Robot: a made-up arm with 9 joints. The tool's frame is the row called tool. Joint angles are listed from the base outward. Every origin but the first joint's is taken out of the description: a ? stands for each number. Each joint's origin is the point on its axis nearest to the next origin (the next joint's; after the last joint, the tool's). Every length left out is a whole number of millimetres.
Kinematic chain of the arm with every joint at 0, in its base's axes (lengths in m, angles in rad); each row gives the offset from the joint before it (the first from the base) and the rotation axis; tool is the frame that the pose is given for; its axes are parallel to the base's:
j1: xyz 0.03 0 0.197 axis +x
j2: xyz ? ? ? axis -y
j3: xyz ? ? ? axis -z
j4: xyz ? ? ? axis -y
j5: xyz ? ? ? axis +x
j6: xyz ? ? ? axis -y
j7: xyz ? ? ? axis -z
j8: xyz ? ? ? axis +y
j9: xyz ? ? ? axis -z
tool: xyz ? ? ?
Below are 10 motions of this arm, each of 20 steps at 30 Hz.
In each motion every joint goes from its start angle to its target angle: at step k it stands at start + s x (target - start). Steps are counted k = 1, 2, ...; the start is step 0. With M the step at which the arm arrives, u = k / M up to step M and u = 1 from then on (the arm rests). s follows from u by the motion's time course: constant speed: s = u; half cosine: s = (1 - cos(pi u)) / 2; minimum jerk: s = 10 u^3 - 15 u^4 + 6 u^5.
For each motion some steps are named. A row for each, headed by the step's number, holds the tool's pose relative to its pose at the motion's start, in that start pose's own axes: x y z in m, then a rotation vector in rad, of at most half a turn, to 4 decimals.
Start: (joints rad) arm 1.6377 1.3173 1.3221 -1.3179 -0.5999 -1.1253 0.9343 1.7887 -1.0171
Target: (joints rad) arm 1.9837 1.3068 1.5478 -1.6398 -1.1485 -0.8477 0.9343 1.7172 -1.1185
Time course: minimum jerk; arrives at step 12
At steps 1, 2, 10, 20:
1: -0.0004 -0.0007 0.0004 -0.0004 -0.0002 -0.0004
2: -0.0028 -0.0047 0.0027 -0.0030 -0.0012 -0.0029
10: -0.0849 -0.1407 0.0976 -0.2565 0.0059 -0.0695
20: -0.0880 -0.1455 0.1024 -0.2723 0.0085 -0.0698

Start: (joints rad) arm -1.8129 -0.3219 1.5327 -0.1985 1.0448 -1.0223 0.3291 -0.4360 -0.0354
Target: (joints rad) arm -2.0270 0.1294 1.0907 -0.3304 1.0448 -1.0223 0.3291 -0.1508 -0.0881
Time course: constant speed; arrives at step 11
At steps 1, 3, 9, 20:
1: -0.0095 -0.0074 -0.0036 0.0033 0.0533 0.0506
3: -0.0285 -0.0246 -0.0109 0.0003 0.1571 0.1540
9: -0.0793 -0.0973 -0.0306 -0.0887 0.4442 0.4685
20: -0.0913 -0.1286 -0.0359 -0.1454 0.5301 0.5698

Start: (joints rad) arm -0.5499 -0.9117 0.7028 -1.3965 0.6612 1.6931 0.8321 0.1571 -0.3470
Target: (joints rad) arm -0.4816 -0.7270 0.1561 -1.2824 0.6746 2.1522 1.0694 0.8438 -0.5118
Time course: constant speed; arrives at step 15
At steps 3, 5, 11, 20:
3: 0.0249 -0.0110 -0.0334 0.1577 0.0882 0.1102
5: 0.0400 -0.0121 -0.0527 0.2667 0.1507 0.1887
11: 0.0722 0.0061 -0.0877 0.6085 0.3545 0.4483
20: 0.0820 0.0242 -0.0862 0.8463 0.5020 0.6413

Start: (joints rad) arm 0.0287 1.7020 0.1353 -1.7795 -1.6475 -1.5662 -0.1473 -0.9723 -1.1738
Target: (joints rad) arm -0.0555 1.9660 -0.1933 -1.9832 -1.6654 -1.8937 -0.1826 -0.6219 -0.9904
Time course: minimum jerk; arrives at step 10
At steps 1, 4, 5, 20:
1: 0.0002 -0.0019 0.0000 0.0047 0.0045 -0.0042
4: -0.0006 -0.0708 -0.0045 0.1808 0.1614 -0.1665
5: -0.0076 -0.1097 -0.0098 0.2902 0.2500 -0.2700
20: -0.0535 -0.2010 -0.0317 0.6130 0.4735 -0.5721

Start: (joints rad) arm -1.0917 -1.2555 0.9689 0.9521 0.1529 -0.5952 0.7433 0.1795 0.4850
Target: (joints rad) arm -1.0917 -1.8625 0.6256 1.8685 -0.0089 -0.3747 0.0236 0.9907 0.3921
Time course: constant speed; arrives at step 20
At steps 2, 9, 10, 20:
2: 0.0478 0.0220 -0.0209 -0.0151 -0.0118 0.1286
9: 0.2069 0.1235 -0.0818 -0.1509 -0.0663 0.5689
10: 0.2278 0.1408 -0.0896 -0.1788 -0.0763 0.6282
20: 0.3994 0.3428 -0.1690 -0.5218 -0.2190 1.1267

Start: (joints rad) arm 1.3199 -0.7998 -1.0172 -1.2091 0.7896 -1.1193 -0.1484 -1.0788 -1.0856
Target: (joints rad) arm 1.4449 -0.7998 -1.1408 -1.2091 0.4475 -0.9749 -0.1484 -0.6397 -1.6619
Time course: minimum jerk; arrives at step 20
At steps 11, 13, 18, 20:
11: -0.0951 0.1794 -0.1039 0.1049 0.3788 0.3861
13: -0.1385 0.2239 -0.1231 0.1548 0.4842 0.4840
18: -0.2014 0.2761 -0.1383 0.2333 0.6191 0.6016
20: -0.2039 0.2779 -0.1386 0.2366 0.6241 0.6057

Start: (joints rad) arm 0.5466 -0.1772 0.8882 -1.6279 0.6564 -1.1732 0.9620 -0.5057 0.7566
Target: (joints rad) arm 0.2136 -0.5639 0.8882 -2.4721 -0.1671 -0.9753 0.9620 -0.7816 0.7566
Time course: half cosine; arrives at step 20
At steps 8, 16, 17, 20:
8: -0.0913 -0.0617 0.0464 -0.1842 -0.0336 -0.2773
16: -0.1563 -0.0684 0.1784 -0.5574 -0.1605 -0.3877
17: -0.1551 -0.0647 0.1882 -0.5827 -0.1724 -0.3778
20: -0.1523 -0.0591 0.2010 -0.6149 -0.1887 -0.3607

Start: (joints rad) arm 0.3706 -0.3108 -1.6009 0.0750 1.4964 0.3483 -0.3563 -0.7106 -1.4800
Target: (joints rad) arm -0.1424 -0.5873 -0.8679 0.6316 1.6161 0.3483 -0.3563 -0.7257 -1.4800
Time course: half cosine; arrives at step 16
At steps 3, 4, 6, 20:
3: 0.0040 0.0244 -0.0712 -0.0830 0.0011 -0.0036
4: 0.0051 0.0410 -0.1264 -0.1437 0.0043 -0.0029
6: -0.0013 0.0772 -0.2798 -0.2991 0.0220 0.0122
20: -0.2526 0.0852 -0.9699 -0.8450 0.2481 0.2782

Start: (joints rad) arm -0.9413 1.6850 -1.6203 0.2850 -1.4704 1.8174 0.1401 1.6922 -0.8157
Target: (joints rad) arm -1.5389 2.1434 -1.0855 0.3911 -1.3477 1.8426 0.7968 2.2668 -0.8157
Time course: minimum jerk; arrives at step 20
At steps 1, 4, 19, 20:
1: 0.0002 -0.0003 0.0000 0.0006 0.0000 0.0000
4: 0.0094 -0.0156 0.0020 0.0273 -0.0004 0.0008
19: 0.2399 -0.2225 0.1418 0.4011 -0.1204 0.0000
20: 0.2402 -0.2227 0.1421 0.4015 -0.1207 0.0000

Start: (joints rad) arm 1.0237 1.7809 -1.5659 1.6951 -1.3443 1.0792 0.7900 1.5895 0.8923
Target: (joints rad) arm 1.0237 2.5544 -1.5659 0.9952 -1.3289 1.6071 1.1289 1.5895 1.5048
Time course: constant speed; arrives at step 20
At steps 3, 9, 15, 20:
3: 0.0975 0.0982 0.0426 0.0231 -0.0162 0.1127
9: 0.2467 0.3282 0.1465 0.0423 -0.0351 0.3387
15: 0.3244 0.5807 0.2744 0.0131 -0.0504 0.5572
20: 0.3327 0.7883 0.3971 -0.0533 -0.0761 0.7250

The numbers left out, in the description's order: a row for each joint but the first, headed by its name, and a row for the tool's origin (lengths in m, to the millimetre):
j2: 0 -0.115 0.272
j3: 0.027 0 0.023
j4: -0.001 -0.169 0
j5: -0.266 0 0.095
j6: 0 -0.117 -0.349
j7: -0.221 0 0.084
j8: -0.254 0.131 0
j9: -0.105 0 -0.078
tool: 0.394 -0.004 0

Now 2 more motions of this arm.
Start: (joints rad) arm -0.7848 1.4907 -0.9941 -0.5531 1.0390 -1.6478 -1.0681 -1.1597 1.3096
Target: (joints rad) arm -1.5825 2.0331 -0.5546 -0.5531 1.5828 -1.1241 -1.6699 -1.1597 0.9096
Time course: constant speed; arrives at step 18
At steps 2, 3, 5, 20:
2: 0.0044 0.0579 -0.0196 0.0113 0.0241 0.1358
3: 0.0067 0.0878 -0.0296 0.0131 0.0386 0.2055
5: 0.0106 0.1489 -0.0503 0.0097 0.0745 0.3472
20: -0.0101 0.4749 -0.2330 -0.1070 0.6493 1.2156

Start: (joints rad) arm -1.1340 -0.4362 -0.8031 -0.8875 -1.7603 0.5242 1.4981 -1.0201 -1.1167
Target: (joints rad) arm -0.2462 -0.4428 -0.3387 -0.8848 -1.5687 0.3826 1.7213 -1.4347 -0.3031
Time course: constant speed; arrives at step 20
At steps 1, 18, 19, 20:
1: -0.0059 0.0001 0.0098 -0.0283 0.0333 -0.0748
18: -0.1638 0.1858 0.2583 -0.5493 0.5060 -1.2436
19: -0.1678 0.2091 0.2756 -0.5810 0.5300 -1.3040
20: -0.1703 0.2336 0.2928 -0.6127 0.5537 -1.3633

